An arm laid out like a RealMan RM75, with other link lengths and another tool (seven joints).
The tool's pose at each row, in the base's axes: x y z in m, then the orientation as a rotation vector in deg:
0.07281 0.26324 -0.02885 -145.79 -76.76 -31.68
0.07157 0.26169 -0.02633 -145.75 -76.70 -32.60
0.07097 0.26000 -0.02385 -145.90 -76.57 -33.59
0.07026 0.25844 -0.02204 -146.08 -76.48 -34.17
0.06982 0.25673 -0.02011 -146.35 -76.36 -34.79
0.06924 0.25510 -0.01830 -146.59 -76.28 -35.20
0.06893 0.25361 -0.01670 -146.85 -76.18 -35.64
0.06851 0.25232 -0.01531 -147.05 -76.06 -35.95
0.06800 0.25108 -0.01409 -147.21 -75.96 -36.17
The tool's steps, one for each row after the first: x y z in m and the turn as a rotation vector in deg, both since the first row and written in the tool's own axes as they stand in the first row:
-0.00073 -0.00018 -0.00312 -0.38 0.50 -0.06
-0.00126 0.00024 -0.00610 -0.93 0.96 -0.06
-0.00203 0.00051 -0.00846 -1.32 1.18 -0.03
-0.00272 0.00108 -0.01092 -1.79 1.38 0.02
-0.00347 0.00150 -0.01327 -2.15 1.49 0.07
-0.00407 0.00206 -0.01532 -2.53 1.60 0.12
-0.00466 0.00242 -0.01713 -2.81 1.68 0.20
-0.00534 0.00269 -0.01879 -3.01 1.74 0.27

